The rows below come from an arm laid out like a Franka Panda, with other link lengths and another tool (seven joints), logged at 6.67 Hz.
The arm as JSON. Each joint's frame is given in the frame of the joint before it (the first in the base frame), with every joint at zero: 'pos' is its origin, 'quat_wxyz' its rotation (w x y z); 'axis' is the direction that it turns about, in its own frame. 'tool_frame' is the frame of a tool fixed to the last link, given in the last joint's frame.
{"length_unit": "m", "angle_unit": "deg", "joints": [
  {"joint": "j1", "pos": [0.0, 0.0, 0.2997], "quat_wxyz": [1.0, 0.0, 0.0, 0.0], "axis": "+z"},
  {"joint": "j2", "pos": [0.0, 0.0, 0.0], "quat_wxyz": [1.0, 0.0, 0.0, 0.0], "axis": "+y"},
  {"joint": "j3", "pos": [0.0, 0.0, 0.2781], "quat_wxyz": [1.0, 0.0, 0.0, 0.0], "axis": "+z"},
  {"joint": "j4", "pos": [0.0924, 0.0, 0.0], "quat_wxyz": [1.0, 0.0, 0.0, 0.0], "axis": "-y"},
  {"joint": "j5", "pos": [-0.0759, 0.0, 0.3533], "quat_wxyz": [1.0, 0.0, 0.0, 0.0], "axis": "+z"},
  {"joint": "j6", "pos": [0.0, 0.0, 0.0], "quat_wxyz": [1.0, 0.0, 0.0, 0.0], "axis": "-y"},
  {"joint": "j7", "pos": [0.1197, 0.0, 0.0], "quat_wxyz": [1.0, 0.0, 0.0, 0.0], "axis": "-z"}
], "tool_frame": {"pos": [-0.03, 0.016, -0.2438], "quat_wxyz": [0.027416, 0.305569, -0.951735, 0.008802]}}
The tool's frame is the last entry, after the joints.
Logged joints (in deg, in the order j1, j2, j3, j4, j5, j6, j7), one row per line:
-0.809, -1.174, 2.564, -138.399, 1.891, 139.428, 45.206
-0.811, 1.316, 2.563, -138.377, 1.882, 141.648, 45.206
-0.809, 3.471, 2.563, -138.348, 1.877, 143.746, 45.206
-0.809, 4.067, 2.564, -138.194, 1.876, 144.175, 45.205
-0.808, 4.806, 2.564, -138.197, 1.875, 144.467, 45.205
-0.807, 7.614, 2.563, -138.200, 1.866, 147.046, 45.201
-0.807, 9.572, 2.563, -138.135, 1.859, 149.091, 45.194
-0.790, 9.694, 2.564, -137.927, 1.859, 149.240, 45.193
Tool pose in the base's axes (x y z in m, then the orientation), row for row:
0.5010, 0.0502, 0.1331, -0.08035, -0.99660, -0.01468, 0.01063
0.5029, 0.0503, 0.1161, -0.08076, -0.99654, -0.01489, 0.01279
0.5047, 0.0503, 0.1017, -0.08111, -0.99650, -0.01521, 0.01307
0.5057, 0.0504, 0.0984, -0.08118, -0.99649, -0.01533, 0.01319
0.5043, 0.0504, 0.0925, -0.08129, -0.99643, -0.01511, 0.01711
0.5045, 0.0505, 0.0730, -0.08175, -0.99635, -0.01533, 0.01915
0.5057, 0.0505, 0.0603, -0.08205, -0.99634, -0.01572, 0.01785
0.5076, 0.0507, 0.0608, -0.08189, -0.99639, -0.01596, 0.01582
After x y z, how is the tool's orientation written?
As a quaternion, x y z w.
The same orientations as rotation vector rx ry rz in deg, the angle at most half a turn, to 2 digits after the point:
-14.37, -178.18, -2.62
-14.42, -177.93, -2.66
-14.48, -177.89, -2.72
-14.49, -177.88, -2.74
-14.47, -177.43, -2.69
-14.54, -177.19, -2.73
-14.60, -177.33, -2.80
-14.59, -177.57, -2.84

